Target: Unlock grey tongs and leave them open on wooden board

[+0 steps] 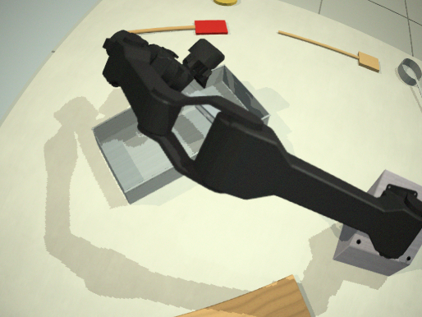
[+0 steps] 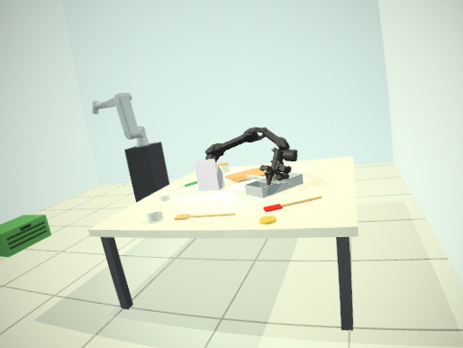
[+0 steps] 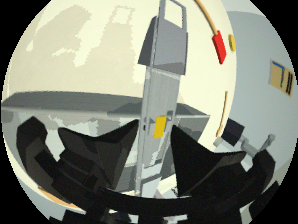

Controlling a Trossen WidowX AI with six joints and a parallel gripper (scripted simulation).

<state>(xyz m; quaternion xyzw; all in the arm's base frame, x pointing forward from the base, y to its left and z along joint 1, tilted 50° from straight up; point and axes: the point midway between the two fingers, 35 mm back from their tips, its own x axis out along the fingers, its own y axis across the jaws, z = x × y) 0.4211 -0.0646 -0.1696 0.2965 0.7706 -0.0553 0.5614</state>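
Right now my gripper tip is 9 cm to the right of the grey roasting tin. Also, from my gripper tip: red spatula: 11 cm ahead, 22 cm to the right, 2 cm below; yellow disc: 5 cm ahead, 41 cm to the right, 2 cm below; yellow lock piece: 3 cm ahead, 3 cm above.
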